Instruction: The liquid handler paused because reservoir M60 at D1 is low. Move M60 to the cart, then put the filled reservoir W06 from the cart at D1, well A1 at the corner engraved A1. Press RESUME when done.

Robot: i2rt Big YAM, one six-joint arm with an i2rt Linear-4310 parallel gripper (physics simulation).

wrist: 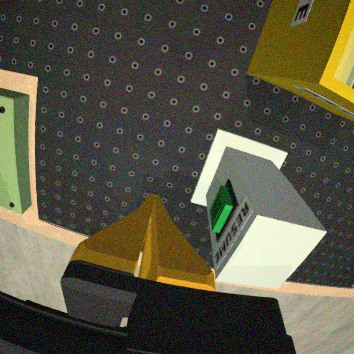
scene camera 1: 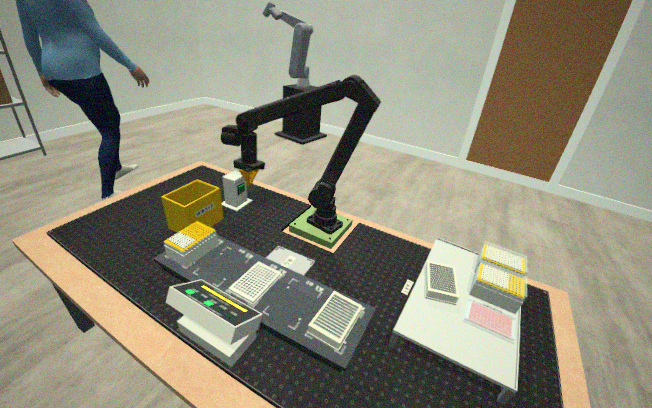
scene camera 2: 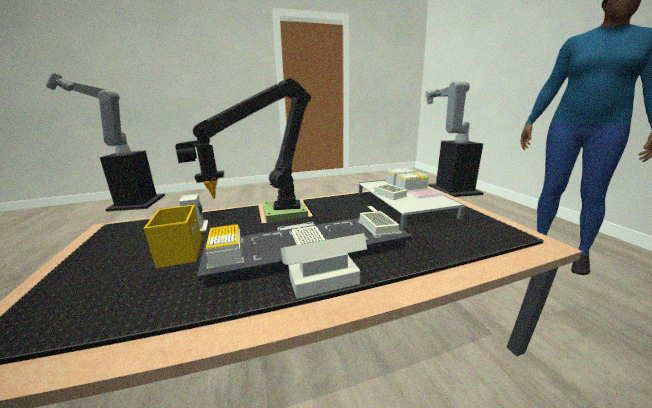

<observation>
My gripper is shut and holds nothing. A pink plate rests on a white cart. Further things: a yellow bin.
</observation>
